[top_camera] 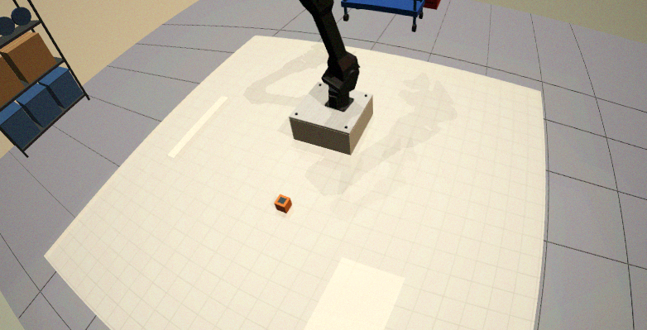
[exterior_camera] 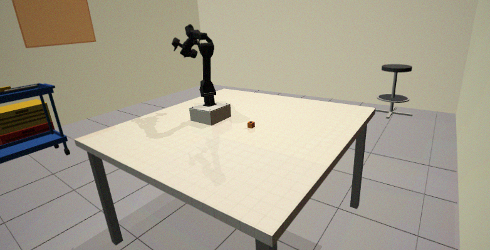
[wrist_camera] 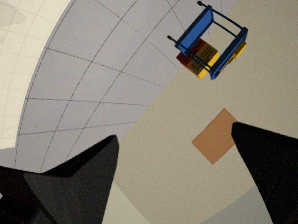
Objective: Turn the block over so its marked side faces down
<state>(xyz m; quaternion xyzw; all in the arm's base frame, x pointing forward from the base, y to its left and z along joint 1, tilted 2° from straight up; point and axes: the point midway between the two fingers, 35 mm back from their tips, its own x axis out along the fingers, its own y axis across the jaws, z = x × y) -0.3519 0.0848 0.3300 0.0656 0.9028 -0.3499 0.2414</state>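
Right now my gripper tip is 72 cm short of the orange block, 7 cm to the left of it and 36 cm above it.
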